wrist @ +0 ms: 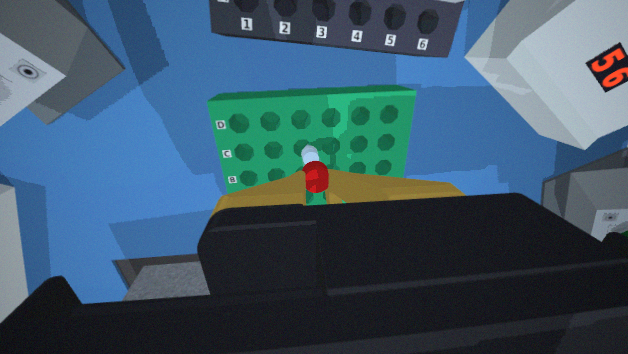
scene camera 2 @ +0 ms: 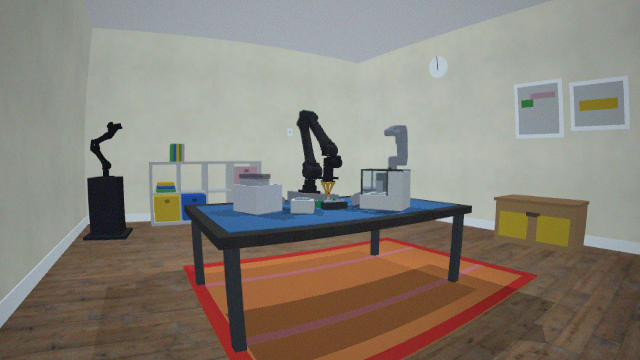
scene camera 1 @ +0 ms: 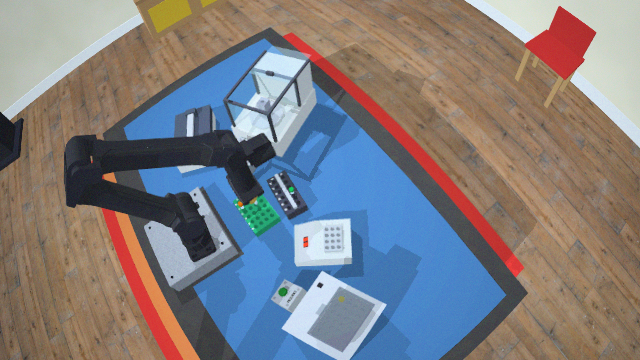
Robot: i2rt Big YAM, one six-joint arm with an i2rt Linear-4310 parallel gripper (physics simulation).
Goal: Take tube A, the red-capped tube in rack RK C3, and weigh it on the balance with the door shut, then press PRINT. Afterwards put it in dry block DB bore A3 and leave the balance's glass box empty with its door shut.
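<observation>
My gripper [scene camera 1: 254, 201] [scene camera 2: 328, 193] [wrist: 314, 181] is shut on tube A, by its red cap [wrist: 316, 172], above the green rack [scene camera 1: 269, 226] [wrist: 372, 129]. In the wrist view the tube's pale lower end [wrist: 309, 151] shows over hole C3; its exact height above the hole cannot be told. An orange cap [scene camera 1: 240, 204] shows at the rack's corner. The dry block [scene camera 1: 312, 256] [scene camera 2: 302, 206] [wrist: 540, 65], with the red 56 display, stands to the rack's right in the wrist view. The balance [scene camera 1: 296, 131] [scene camera 2: 400, 194] has a glass box; its door's state cannot be told.
A dark block [scene camera 1: 296, 212] [scene camera 2: 334, 205] [wrist: 340, 43] with a green-capped tube [scene camera 1: 291, 189] stands beside the rack. A START button [scene camera 1: 283, 291] and a large white machine [scene camera 1: 300, 326] [scene camera 2: 257, 200] stand beyond the dry block. A grey-topped box [scene camera 1: 202, 120] stands near the balance.
</observation>
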